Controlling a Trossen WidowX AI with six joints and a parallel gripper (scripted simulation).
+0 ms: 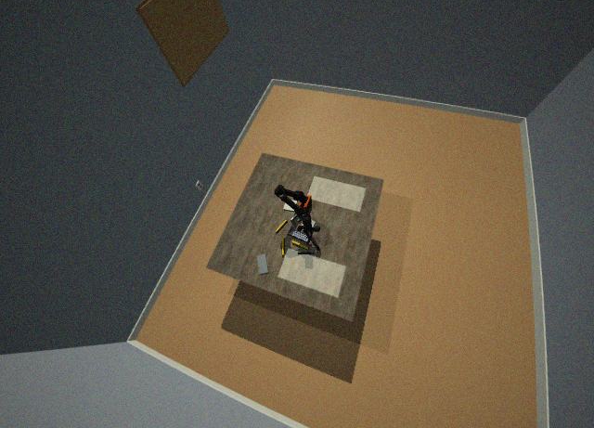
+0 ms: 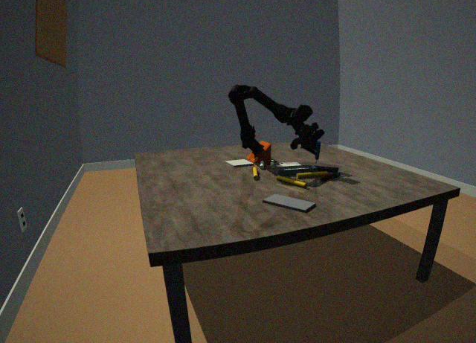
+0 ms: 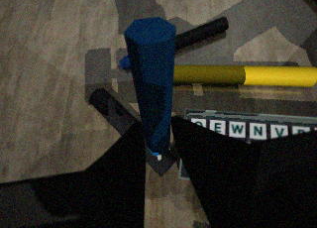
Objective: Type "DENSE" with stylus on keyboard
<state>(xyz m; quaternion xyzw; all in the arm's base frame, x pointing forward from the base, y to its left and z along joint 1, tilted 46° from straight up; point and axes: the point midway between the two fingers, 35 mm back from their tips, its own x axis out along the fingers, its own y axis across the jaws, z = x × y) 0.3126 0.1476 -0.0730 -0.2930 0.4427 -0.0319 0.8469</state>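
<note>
The blue-capped pen lies 11 cm ahead of my gripper tip, 8 cm below it and 3 cm to the left of it. The rest, counted from my gripper tip: grey slab: 33 cm ahead, 32 cm to the right, 8 cm below; then yellow marker: 29 cm to the right, 8 cm below, 4 cm behind; then blue stylus: 1 cm below, 1 cm behind.
</note>
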